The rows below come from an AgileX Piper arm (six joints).
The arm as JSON. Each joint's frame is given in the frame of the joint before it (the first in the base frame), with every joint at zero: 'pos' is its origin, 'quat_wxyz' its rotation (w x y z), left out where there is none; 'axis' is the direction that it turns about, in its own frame. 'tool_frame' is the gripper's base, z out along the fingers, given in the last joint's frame.
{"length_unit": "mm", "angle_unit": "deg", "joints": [
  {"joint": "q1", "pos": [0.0, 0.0, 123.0], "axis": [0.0, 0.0, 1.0]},
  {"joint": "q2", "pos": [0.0, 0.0, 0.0], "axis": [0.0, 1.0, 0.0]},
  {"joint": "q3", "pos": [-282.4, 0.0, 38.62], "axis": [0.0, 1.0, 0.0]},
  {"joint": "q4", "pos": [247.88, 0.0, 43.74], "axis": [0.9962, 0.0, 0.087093]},
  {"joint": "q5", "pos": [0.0, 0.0, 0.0], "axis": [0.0, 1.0, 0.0]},
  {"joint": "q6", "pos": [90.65, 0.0, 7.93], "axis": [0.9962, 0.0, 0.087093]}
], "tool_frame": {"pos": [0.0, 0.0, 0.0], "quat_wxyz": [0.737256, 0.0, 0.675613, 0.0]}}
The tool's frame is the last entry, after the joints.
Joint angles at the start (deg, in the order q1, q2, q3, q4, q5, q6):
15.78 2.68 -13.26 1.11 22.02 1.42
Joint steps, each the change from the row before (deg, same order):
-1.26 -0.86 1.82 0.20 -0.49 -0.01
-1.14 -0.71 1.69 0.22 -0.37 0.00
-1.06 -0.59 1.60 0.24 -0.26 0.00
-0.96 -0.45 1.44 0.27 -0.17 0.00
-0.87 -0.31 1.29 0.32 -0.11 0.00
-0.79 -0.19 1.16 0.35 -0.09 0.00
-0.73 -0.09 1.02 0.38 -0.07 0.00
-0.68 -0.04 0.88 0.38 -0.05 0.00
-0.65 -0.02 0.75 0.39 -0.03 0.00
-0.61 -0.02 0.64 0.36 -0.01 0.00
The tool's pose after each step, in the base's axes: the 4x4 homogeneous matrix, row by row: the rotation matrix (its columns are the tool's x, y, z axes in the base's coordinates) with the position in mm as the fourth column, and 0 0 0 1 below. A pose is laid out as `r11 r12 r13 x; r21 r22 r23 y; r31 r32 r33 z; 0 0 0 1`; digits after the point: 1 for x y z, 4 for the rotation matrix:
-0.1282 -0.2532 0.9589 44.7; 0.0142 0.9663 0.2570 12.4; -0.9916 0.0465 -0.1203 244.2; 0 0 0 1
-0.1390 -0.2341 0.9622 45.6; 0.0178 0.9709 0.2388 11.8; -0.9901 0.0503 -0.1308 235.7; 0 0 0 1
-0.1522 -0.2162 0.9644 46.6; 0.0215 0.9748 0.2219 11.2; -0.9881 0.0545 -0.1437 227.4; 0 0 0 1
-0.1666 -0.1998 0.9656 47.5; 0.0256 0.9780 0.2068 10.7; -0.9857 0.0591 -0.1578 219.7; 0 0 0 1
-0.1819 -0.1850 0.9658 48.4; 0.0305 0.9806 0.1936 10.3; -0.9828 0.0647 -0.1727 212.7; 0 0 0 1
-0.1973 -0.1713 0.9652 49.2; 0.0361 0.9827 0.1818 9.9; -0.9797 0.0707 -0.1877 206.3; 0 0 0 1
-0.2124 -0.1586 0.9642 49.9; 0.0425 0.9843 0.1713 9.6; -0.9763 0.0773 -0.2023 200.5; 0 0 0 1
-0.2262 -0.1466 0.9630 50.6; 0.0492 0.9856 0.1616 9.3; -0.9728 0.0839 -0.2157 195.5; 0 0 0 1
-0.2383 -0.1352 0.9617 51.1; 0.0565 0.9867 0.1527 9.0; -0.9696 0.0907 -0.2275 191.2; 0 0 0 1
-0.2487 -0.1243 0.9606 51.5; 0.0635 0.9875 0.1443 8.7; -0.9665 0.0969 -0.2377 187.6; 0 0 0 1

